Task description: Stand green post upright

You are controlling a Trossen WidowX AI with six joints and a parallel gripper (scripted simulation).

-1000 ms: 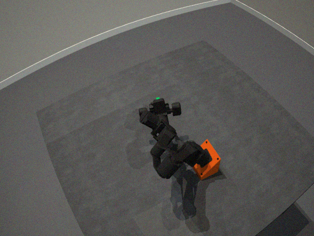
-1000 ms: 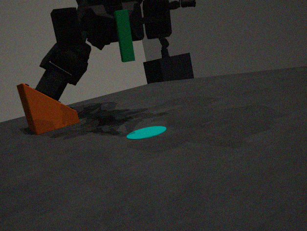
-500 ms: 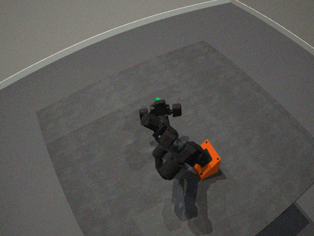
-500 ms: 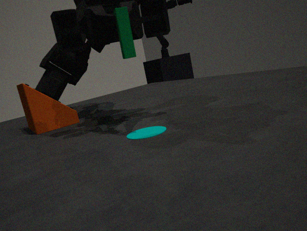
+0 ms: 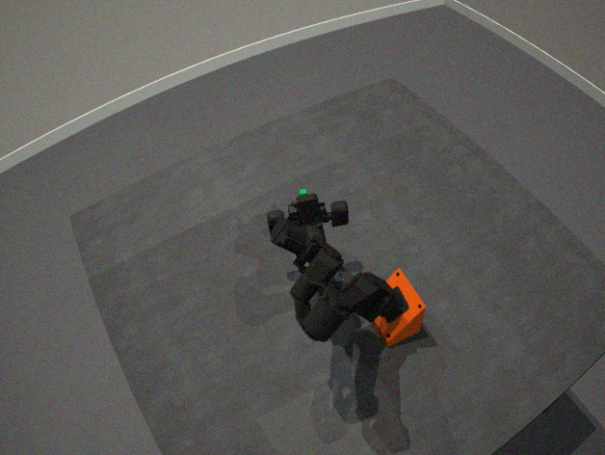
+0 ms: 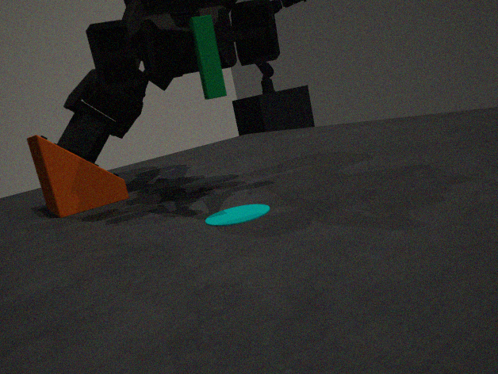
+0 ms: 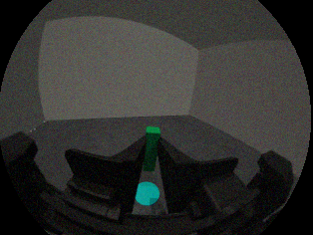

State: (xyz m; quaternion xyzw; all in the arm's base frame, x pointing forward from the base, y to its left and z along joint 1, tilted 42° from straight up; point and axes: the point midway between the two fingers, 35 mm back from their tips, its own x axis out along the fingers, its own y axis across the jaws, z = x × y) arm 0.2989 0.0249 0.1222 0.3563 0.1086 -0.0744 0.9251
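Right now the cyan circle is 160 mm below my gripper tip. The rest, counted from my gripper tip: green post 20 mm below.
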